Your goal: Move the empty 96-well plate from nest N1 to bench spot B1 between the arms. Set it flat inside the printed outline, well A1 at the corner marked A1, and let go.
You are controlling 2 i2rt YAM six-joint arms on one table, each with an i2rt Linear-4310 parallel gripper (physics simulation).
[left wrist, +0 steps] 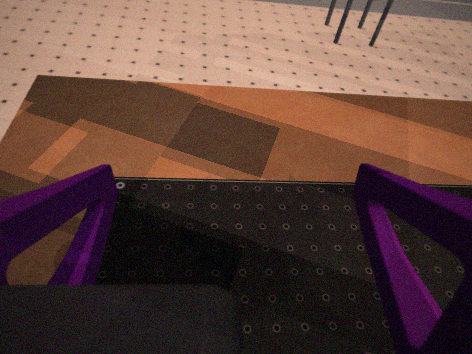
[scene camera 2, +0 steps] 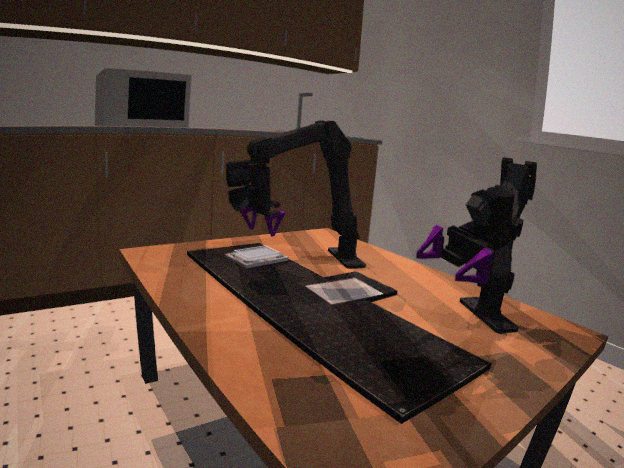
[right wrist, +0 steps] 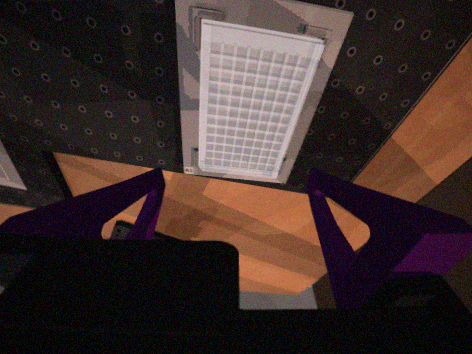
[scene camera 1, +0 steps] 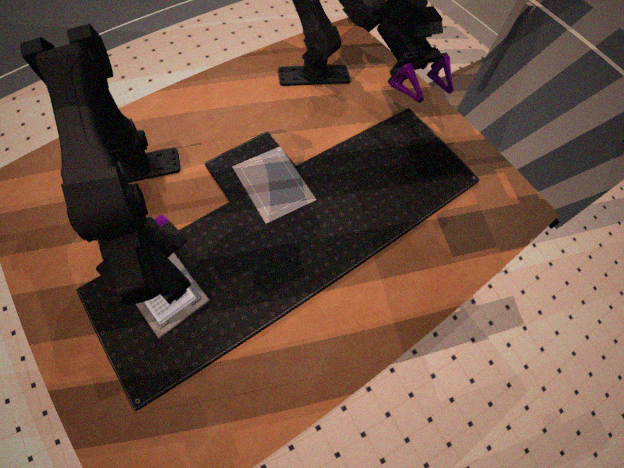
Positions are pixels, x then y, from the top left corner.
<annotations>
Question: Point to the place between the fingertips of my left gripper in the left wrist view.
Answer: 235,177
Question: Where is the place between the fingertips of my left gripper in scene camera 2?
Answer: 435,266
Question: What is my left gripper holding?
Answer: Nothing.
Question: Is my left gripper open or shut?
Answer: Open.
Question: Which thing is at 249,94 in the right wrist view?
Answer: A well plate.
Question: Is my right gripper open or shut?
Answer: Open.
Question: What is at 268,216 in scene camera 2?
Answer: My right gripper.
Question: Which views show my right gripper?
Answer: Scene camera 2, the right wrist view and scene camera 1 only.
</annotations>
